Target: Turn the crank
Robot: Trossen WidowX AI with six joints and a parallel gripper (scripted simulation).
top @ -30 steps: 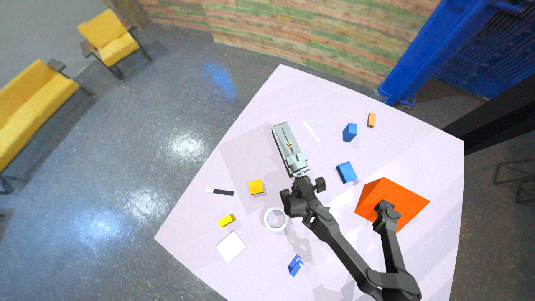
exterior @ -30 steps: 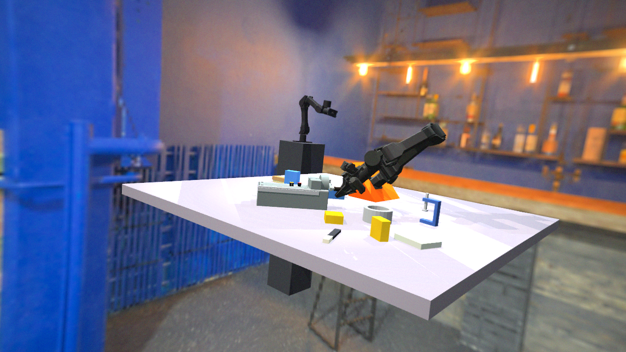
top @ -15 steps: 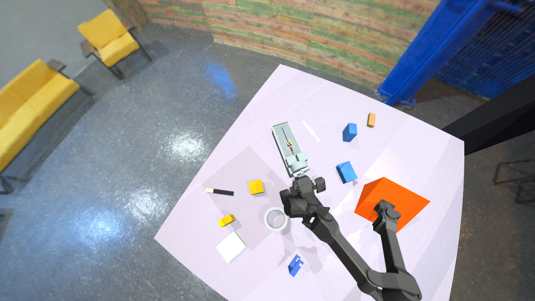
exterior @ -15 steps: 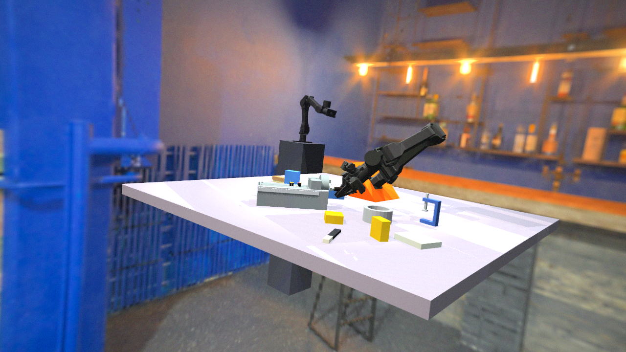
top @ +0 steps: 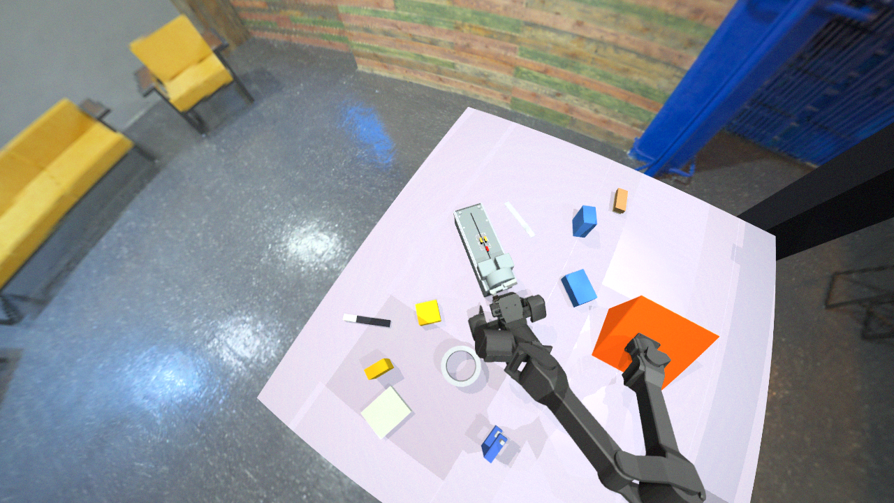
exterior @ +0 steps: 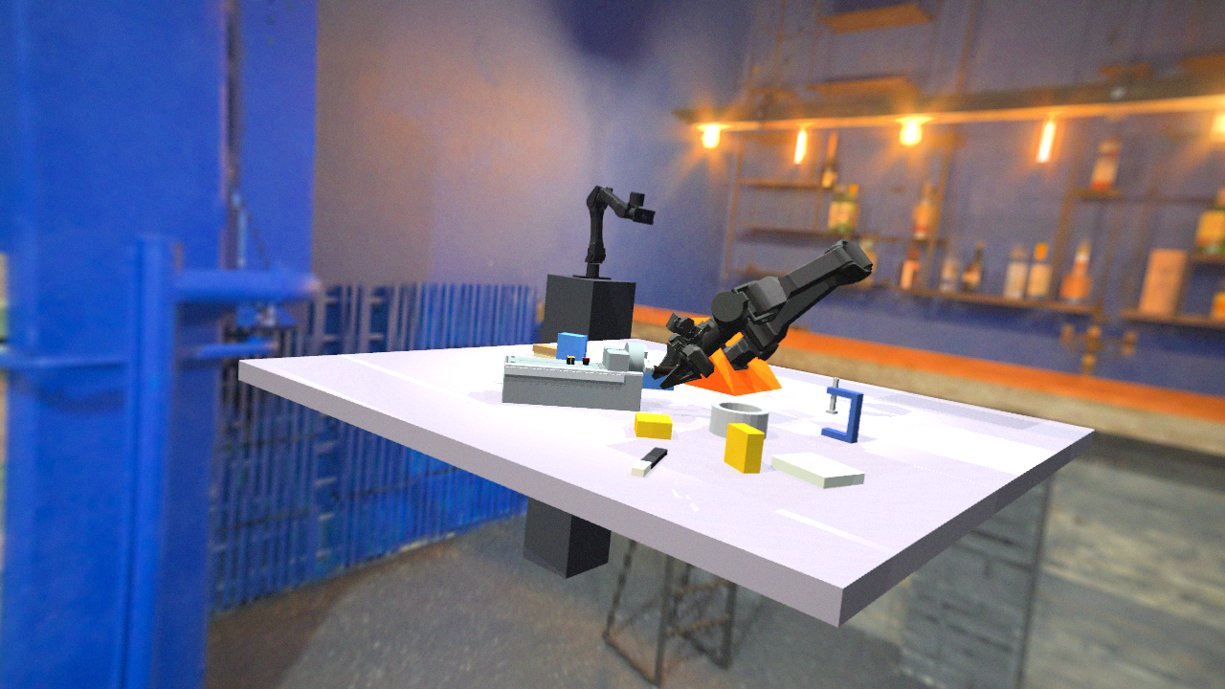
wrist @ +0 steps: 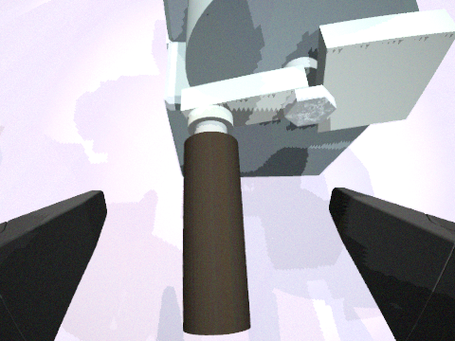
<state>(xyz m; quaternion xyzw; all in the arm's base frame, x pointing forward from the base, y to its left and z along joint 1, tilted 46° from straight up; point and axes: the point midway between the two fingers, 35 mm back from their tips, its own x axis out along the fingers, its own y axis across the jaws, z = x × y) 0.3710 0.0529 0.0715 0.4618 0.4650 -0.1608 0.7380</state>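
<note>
The brown crank handle lies 30 mm above my gripper tip, 10 mm to the left of it and 10 mm behind it. From my gripper tip the other things lie so: metal strip: 290 mm to the right, 60 mm ahead, 50 mm below; then blue clamp: 310 mm to the left, 160 mm behind; then red pointer: 110 mm to the right, 90 mm ahead, 30 mm above.
</note>
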